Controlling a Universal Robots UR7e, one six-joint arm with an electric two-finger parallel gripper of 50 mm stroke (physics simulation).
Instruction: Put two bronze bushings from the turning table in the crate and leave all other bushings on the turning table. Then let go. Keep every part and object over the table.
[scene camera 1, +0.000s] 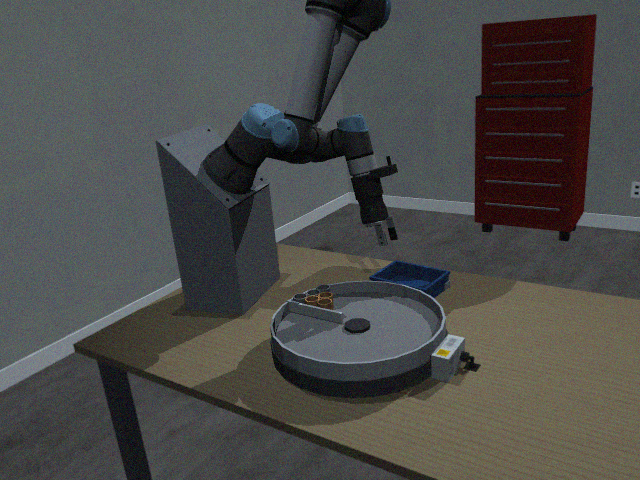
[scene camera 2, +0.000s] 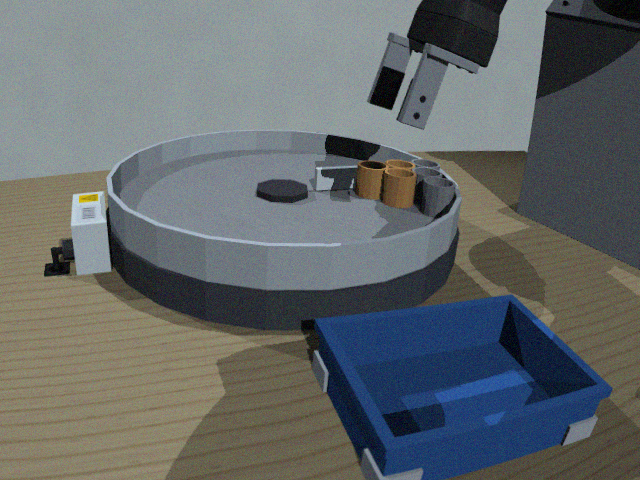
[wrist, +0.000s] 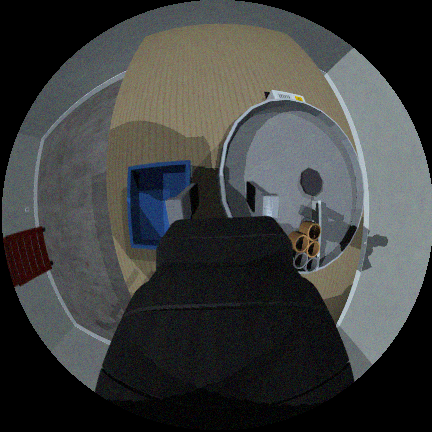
Labels:
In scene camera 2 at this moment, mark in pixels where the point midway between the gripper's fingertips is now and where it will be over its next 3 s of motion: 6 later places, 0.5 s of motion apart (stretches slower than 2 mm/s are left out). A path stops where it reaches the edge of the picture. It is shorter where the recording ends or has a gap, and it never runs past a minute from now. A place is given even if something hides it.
The gripper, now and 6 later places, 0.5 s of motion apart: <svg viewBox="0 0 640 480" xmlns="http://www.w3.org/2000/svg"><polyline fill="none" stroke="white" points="393,114 378,109 371,106 366,104 357,99 330,92 322,86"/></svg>

